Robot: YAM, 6 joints.
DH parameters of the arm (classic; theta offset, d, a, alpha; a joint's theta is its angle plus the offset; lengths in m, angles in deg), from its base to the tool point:
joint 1: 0 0.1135 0.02 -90
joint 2: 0 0 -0.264 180
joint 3: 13.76 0 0.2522 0
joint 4: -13.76 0 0.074 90
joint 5: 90 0 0 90
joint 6: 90 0.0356 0 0
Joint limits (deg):
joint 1: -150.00..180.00
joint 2: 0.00..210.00
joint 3: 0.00..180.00
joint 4: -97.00..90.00
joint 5: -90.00..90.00
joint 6: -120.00..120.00
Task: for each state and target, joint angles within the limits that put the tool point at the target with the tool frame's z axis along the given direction. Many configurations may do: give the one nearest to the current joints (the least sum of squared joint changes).
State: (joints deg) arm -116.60 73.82 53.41 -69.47 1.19 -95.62
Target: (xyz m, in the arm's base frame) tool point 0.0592 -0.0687 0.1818 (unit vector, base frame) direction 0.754 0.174 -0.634
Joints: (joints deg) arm -66.63 38.54 24.47 -63.53 -49.54 -95.62
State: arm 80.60 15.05 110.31 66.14 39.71 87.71
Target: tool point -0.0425 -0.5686 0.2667 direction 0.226 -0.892 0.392
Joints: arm 84.62 0.12 140.94 14.84 17.97 87.71
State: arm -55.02 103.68 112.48 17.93 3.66 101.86
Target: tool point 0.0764 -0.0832 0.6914 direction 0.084 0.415 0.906
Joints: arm -53.16 87.12 130.28 64.12 -18.42 101.86
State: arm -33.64 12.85 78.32 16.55 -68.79 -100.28
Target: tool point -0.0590 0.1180 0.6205 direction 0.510 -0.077 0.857
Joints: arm -57.42 36.35 107.56 -2.82 -22.84 -100.28
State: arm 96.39 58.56 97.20 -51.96 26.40 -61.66
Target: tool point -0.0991 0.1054 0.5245 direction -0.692 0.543 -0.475
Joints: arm 130.86 68.34 114.50 -74.97 -9.68 -61.66
